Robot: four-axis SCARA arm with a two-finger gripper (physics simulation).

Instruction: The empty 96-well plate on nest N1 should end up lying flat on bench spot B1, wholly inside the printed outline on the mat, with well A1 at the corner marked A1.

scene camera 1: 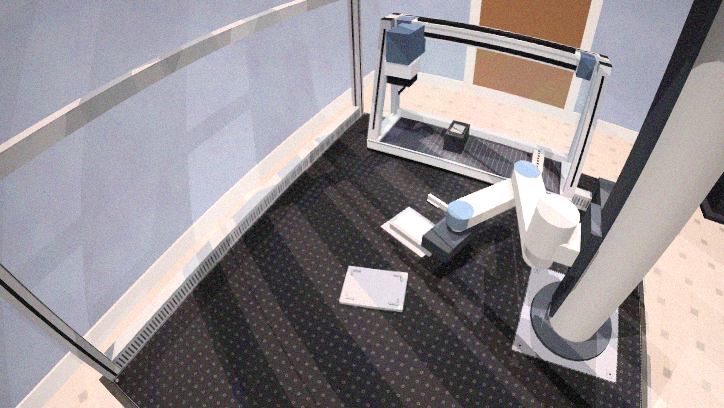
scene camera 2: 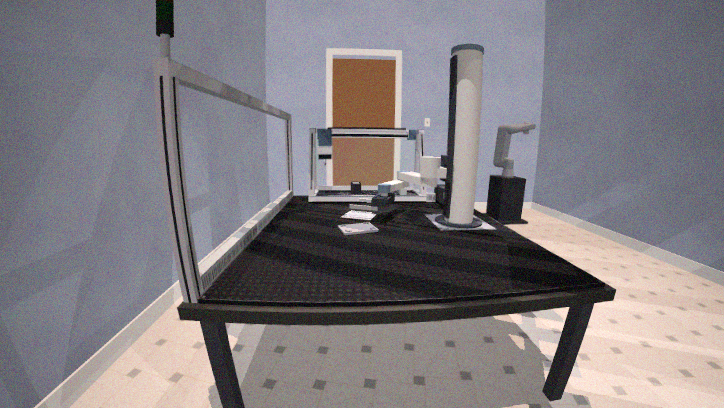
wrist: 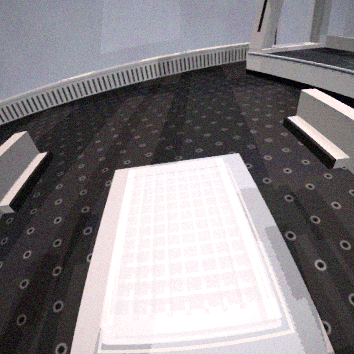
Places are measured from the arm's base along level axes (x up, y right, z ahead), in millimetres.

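Pixels of known places: gripper, fingertip midpoint: point(scene camera 1: 410, 210) point(scene camera 2: 354, 203) point(wrist: 162, 122); arm's base, link origin: point(scene camera 1: 569, 321) point(scene camera 2: 457, 223).
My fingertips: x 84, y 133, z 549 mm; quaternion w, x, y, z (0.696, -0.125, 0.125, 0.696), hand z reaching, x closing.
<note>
Ahead of a thing's pixels: the offset from my fingertips to its middle. "spot": to the spot under its first point.
The clear-white 96-well plate @[dz -24, dx -63, dy -8 mm] point(scene camera 1: 409, 223) point(scene camera 2: 358, 215) point(wrist: 180, 240) lies flat on the pale card of bench spot B1 @[spot: dz -50, dx -70, dy +49 mm] point(wrist: 272, 225). In the wrist view the printed outline @[spot: dz -104, dx -70, dy +15 mm] point(wrist: 293, 330) shows past the plate's near and right edges; its left and far lines are hard to make out in the glare. The A1 mark and well A1 cannot be read. My gripper point(scene camera 1: 416, 221) point(scene camera 2: 362, 203) point(wrist: 162, 122) is open wide and empty, above the plate, with a finger out to each side and apart from it. Nest N1 @[dz -6, dx -63, dy -251 mm] point(scene camera 1: 373, 288) point(scene camera 2: 358, 228), a white block with corner brackets, holds no plate.
A gantry frame @[spot: dz +44, dx -36, dy +317 mm] point(scene camera 1: 430, 159) point(scene camera 2: 354, 199) stands at the back with a small black box @[spot: dz -28, dx +47, dy +385 mm] point(scene camera 1: 456, 136) on its deck. The arm's column point(scene camera 1: 638, 177) point(scene camera 2: 467, 136) rises at the right. A glazed panel with a slotted bottom rail @[spot: dz +455, dx -51, dy -347 mm] point(scene camera 1: 222, 248) runs along the left.
</note>
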